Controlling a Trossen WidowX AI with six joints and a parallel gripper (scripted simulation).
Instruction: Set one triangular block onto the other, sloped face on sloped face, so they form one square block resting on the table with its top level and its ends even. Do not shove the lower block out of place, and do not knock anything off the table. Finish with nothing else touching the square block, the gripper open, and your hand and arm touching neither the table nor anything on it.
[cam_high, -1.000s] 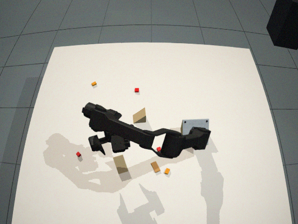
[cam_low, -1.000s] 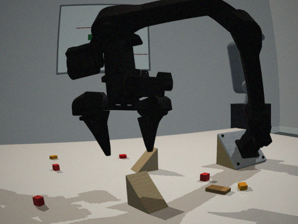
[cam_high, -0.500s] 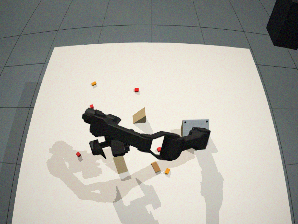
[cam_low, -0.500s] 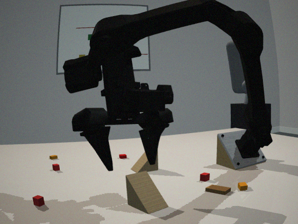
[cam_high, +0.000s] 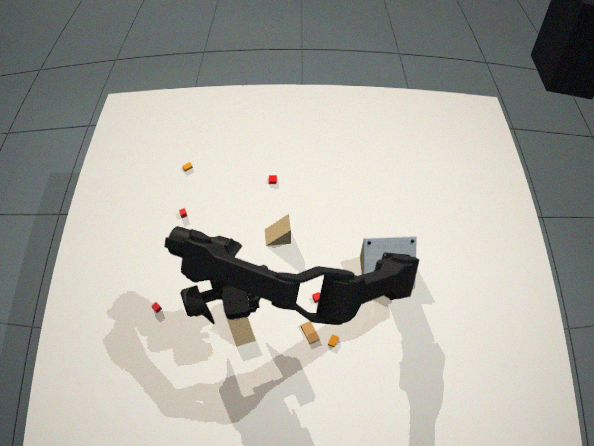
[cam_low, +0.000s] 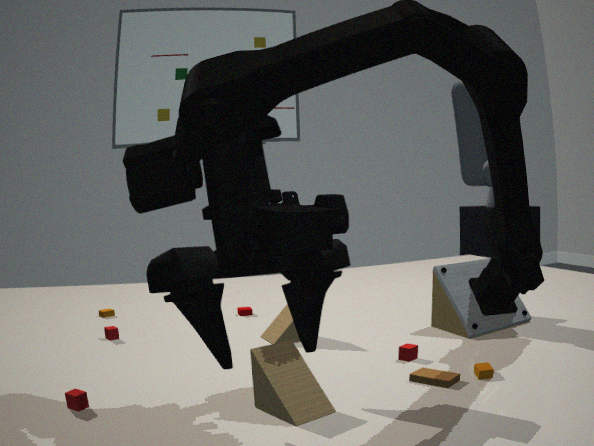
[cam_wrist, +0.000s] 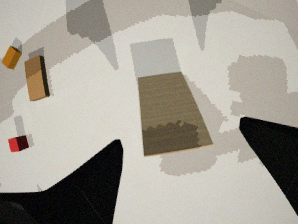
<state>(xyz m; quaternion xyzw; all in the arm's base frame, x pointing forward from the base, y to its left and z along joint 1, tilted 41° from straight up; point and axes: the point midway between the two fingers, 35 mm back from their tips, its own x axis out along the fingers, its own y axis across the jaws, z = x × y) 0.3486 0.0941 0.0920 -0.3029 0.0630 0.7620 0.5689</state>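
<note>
Now: the tan triangular block 1 cm behind my gripper tip and 3 cm below it. From my gripper tip the other things lie so: flat brown brick (16 cm behind, 1 cm to the left, 4 cm below).
</note>
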